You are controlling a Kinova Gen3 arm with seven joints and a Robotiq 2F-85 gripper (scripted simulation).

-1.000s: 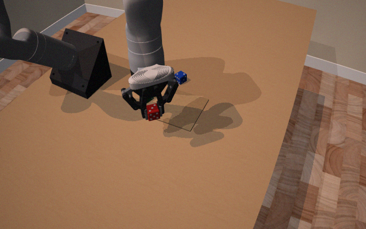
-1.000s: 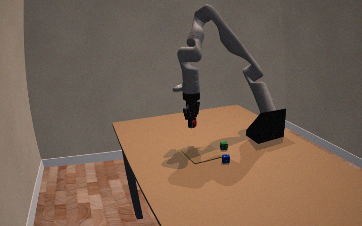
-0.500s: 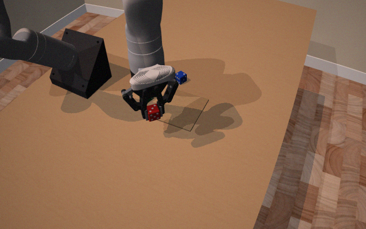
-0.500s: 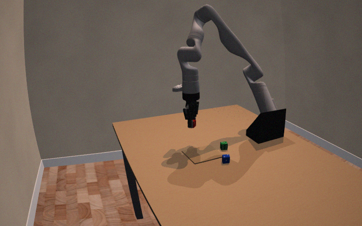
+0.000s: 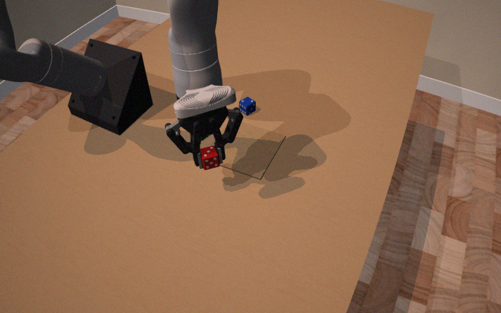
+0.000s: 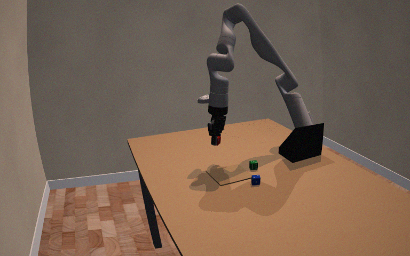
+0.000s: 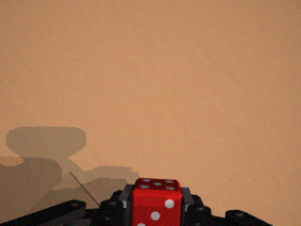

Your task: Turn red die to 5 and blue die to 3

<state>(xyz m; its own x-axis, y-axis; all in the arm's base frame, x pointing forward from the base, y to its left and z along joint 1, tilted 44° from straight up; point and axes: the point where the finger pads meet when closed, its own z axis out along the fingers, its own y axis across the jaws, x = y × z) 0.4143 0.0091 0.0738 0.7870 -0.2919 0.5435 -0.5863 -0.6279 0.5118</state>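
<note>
Now: the red die right at my hand. From my hand the other things lie so: thin tan mat: 130 mm to the left, 100 mm below, 20 mm behind; then blue die: 240 mm to the left, 90 mm below, 90 mm behind; then green die: 120 mm behind, 110 mm to the left, 90 mm below.
</note>
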